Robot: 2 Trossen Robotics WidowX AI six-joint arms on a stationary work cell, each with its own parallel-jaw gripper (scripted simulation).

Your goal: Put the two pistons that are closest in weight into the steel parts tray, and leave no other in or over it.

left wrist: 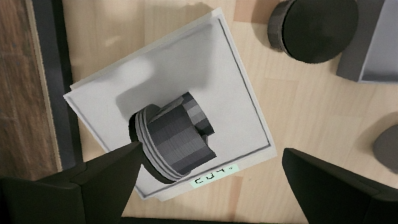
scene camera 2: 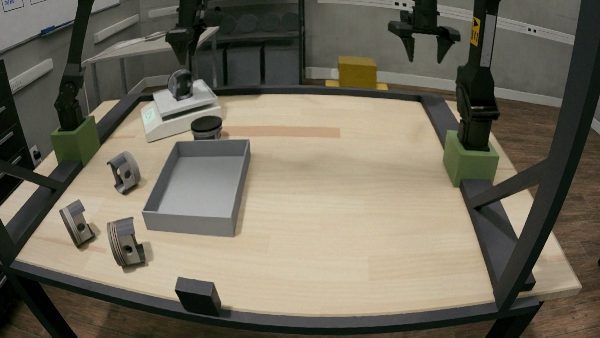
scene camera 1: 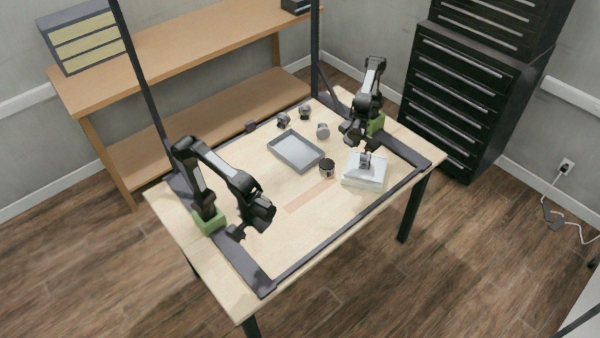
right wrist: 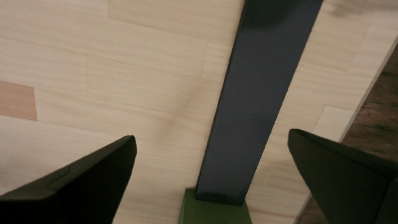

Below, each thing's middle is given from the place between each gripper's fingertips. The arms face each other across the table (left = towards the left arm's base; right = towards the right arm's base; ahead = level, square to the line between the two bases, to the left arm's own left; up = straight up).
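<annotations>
The grey pan (scene camera 2: 166, 101) is where I begin: my left hand is 30 mm short of it, 40 mm to the right of it and 150 mm above it. There is also the white scale (scene camera 2: 155, 127), which sits 20 mm ahead of my left hand, 40 mm to the left of it and 170 mm below it. As for the steel parts tray (scene camera 2: 199, 178), I find it 280 mm behind that same left hand, 110 mm to the right of it and 190 mm below it.
My right hand is 340 mm past the steel parts tray, 450 mm to the right of it and 190 mm above it. Counted from my right hand, the grey pan is 600 mm to the left of it, 30 mm behind it and 140 mm below it, while the white scale is 610 mm to the left of it, 30 mm behind it and 160 mm below it.
</annotations>
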